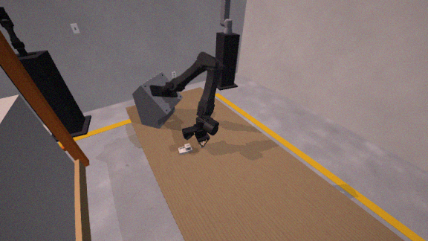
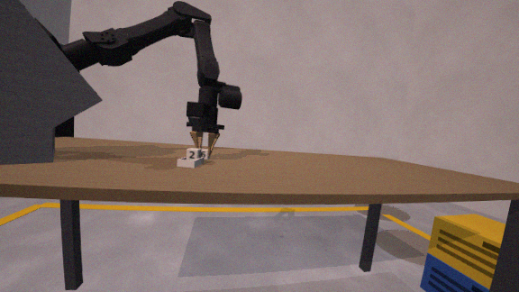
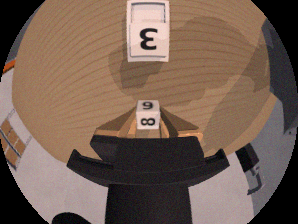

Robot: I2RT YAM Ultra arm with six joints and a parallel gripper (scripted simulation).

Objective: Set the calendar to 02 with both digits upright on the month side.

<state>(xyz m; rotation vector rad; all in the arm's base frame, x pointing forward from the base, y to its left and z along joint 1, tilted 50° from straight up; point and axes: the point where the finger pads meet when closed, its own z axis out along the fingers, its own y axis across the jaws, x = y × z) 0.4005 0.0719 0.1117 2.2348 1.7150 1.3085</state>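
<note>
Right now the small white tray is 10 cm to the right of my hand, 1 cm below it and 1 cm behind it.
</note>
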